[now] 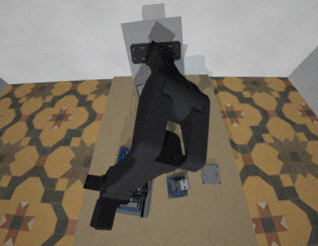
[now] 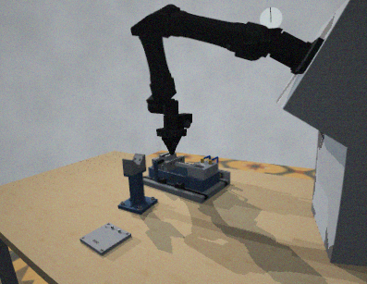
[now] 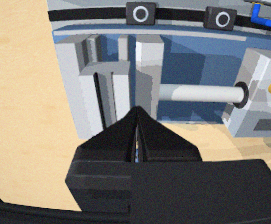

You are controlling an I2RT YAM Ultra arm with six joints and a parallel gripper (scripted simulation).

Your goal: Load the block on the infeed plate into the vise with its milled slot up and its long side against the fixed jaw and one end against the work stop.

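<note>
Right now the part is 20 mm below my hand, 20 mm ahead of it and 10 mm to the right of it. From my hand the other things lie so: fixed jaw 50 mm ahead, 40 mm below, 10 mm to the right; moving jaw 40 mm below, 10 mm behind; work stop 40 mm to the left, 30 mm below, 30 mm ahead.
</note>
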